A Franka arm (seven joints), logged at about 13 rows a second.
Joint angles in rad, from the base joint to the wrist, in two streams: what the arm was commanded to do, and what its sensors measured. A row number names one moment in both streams.
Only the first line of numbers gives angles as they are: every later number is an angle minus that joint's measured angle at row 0.
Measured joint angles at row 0:
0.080 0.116 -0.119 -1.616 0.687 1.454 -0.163
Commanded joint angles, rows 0 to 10:
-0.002 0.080 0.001 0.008 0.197 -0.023 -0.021
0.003 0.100 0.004 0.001 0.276 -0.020 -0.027
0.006 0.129 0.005 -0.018 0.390 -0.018 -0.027
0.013 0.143 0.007 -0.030 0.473 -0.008 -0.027
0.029 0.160 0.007 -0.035 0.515 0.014 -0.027
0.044 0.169 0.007 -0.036 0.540 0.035 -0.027
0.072 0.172 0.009 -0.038 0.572 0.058 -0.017
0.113 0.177 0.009 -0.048 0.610 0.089 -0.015
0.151 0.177 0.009 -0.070 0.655 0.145 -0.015
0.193 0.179 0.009 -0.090 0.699 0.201 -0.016
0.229 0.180 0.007 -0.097 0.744 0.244 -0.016
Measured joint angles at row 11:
0.170 0.193 0.013 -0.059 0.671 0.174 -0.014
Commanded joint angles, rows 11 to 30:
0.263 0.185 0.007 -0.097 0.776 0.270 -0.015
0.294 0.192 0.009 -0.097 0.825 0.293 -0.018
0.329 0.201 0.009 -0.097 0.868 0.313 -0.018
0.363 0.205 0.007 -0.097 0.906 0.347 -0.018
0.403 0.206 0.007 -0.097 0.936 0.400 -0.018
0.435 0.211 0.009 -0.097 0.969 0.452 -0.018
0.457 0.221 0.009 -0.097 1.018 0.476 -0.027
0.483 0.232 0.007 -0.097 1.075 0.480 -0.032
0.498 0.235 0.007 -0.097 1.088 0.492 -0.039
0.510 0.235 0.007 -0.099 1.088 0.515 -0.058
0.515 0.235 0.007 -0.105 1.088 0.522 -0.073
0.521 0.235 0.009 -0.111 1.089 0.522 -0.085
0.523 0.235 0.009 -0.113 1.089 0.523 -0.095
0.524 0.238 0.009 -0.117 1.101 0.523 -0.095
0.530 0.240 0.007 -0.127 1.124 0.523 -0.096
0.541 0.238 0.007 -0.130 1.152 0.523 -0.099
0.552 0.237 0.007 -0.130 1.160 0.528 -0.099
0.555 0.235 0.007 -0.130 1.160 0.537 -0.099
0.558 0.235 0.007 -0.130 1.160 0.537 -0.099
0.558 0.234 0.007 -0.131 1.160 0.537 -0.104
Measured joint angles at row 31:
0.543 0.246 0.016 -0.118 1.136 0.524 -0.080
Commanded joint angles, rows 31 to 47:
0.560 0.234 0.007 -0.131 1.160 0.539 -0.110
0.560 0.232 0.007 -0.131 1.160 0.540 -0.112
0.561 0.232 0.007 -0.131 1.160 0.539 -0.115
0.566 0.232 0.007 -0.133 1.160 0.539 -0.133
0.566 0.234 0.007 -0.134 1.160 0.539 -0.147
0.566 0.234 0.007 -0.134 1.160 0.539 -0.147
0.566 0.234 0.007 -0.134 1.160 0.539 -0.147
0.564 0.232 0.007 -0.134 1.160 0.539 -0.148
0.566 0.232 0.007 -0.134 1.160 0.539 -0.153
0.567 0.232 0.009 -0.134 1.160 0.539 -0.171
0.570 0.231 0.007 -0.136 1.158 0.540 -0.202
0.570 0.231 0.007 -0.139 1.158 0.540 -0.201
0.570 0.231 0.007 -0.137 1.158 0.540 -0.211
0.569 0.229 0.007 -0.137 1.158 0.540 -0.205
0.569 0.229 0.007 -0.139 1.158 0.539 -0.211
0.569 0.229 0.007 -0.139 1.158 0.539 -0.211
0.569 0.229 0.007 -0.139 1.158 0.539 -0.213
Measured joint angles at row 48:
0.556 0.246 0.015 -0.120 1.136 0.530 -0.188
